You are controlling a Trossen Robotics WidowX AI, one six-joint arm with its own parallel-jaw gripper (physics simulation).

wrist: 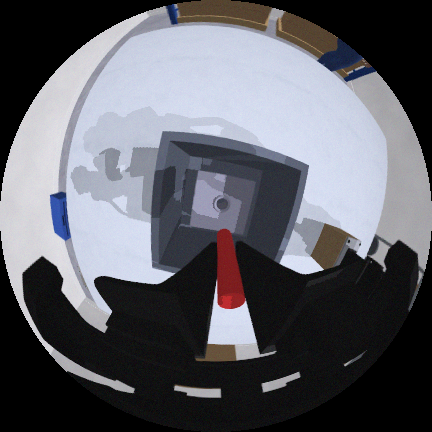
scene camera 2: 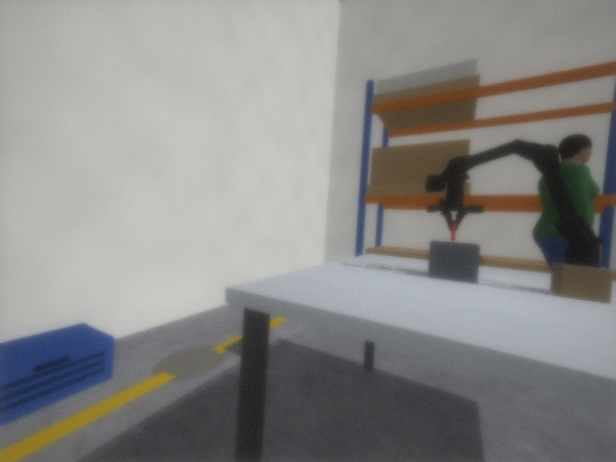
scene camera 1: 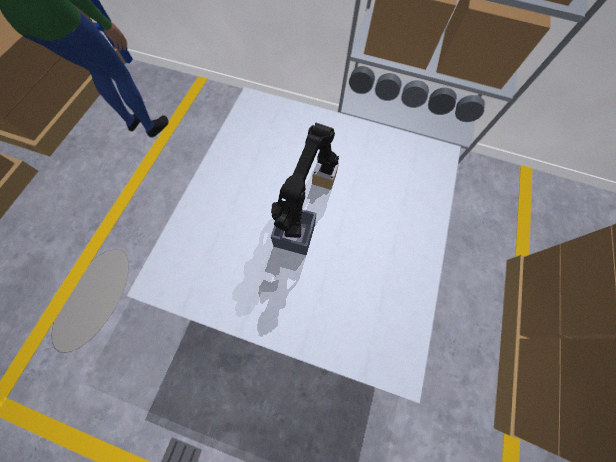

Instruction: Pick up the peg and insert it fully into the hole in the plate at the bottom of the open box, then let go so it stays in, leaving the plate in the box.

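Places are measured from the arm's base along level axes (x ahead, y left, z up), in millimetres.
Where they show: gripper, fingertip midpoint: (wrist: 225, 247) (scene camera 2: 452, 231) (scene camera 1: 294, 221); arm's base at its link origin: (wrist: 346, 260) (scene camera 2: 581, 265) (scene camera 1: 327, 168).
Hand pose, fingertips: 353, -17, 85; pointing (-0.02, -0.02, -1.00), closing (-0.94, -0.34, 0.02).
Note:
Things, the pixels of their top centre, and the offset from my fingertips, as dx, dy, dz. Level surfaces: height alone.
- red peg at its top centre: (wrist: 232, 301) (scene camera 2: 454, 220) -2, +7, +44
- dark grey box at its top centre: (wrist: 226, 220) (scene camera 1: 293, 224) (scene camera 2: 453, 242) -3, -6, -45
- light plate at its top centre: (wrist: 221, 203) (scene camera 1: 294, 231) -3, -6, -122
- white table at its surface level: dz -183
The red peg (scene camera 2: 453, 231) (wrist: 230, 277) is upright between the black fingers of my gripper (scene camera 2: 454, 224) (wrist: 225, 247), which is shut on it above the open box. The dark grey box (scene camera 1: 290, 243) (scene camera 2: 454, 262) (wrist: 220, 142) stands on the table. In scene camera 2 the peg's lower part meets the box's top rim line; whether its tip is inside is hidden. The light plate (wrist: 201, 200) lies at the box's bottom, its round hole visible. In the wrist view the peg's lower end appears beside the hole, near the plate's edge. In scene camera 1 the arm hides the peg.
The white table (scene camera 1: 380, 260) (scene camera 2: 350, 285) carries the arm's brown base block (scene camera 1: 323, 180) (scene camera 2: 582, 283) (wrist: 327, 243), near the box. The box's walls surround the plate. A person in green (scene camera 1: 47, 17) (scene camera 2: 570, 200) stands beyond the table. Shelving (scene camera 2: 366, 170) stands behind.

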